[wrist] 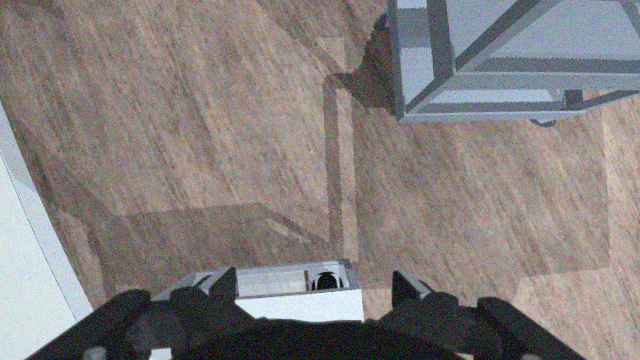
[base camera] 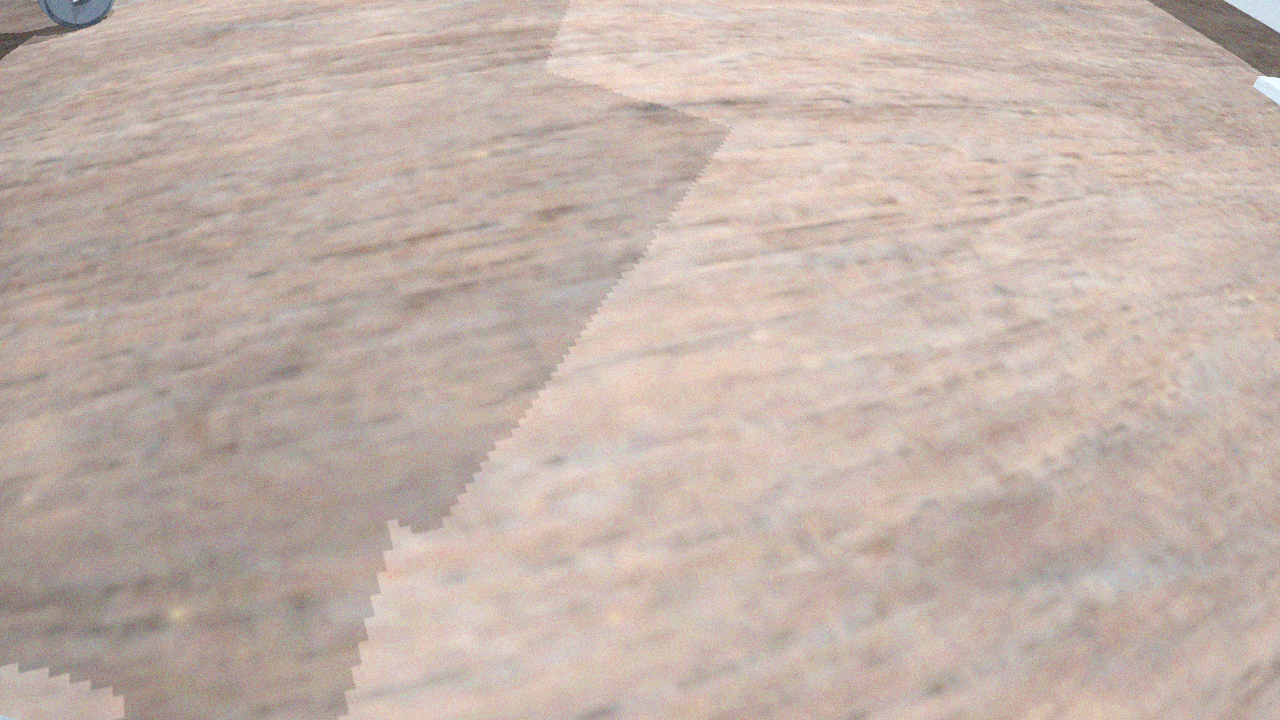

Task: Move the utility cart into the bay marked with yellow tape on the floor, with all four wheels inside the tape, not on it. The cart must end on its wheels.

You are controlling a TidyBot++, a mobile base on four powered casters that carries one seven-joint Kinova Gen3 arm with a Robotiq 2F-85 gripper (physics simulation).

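Places are measured from the arm's base along level axes (x ahead, y left, z up), in metres.
Pixels of known places: gripper, fingertip midpoint: [wrist: 314, 287].
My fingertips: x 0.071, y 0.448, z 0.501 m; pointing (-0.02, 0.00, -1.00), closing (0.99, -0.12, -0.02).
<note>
Ahead of a thing's pixels: the offset from my fingertips to its top centre. "spot": to the spot under its first point.
The grey utility cart [wrist: 545, 81] shows in part at the top right of the wrist view, seen from above at an angle. A cart caster @[spot: dx +0.864, dy +0.209, dz -0.840 m] [wrist: 543, 122] shows below its lower edge. In the base camera a caster wheel @[spot: dx +0.852, dy +0.228, dz -0.877 m] [base camera: 76, 15] shows on the floor at the top left corner. My gripper [wrist: 314, 287] is open and empty, at the bottom of the wrist view, apart from the cart. The yellow tape bay does not show in either view.
A white wall with a baseboard [wrist: 40, 220] runs along the left of the wrist view. Part of my white base [wrist: 300, 306] shows behind the fingers. A white foot [base camera: 1267, 87] shows at the base camera's right edge. Shadows lie across the wood floor.
</note>
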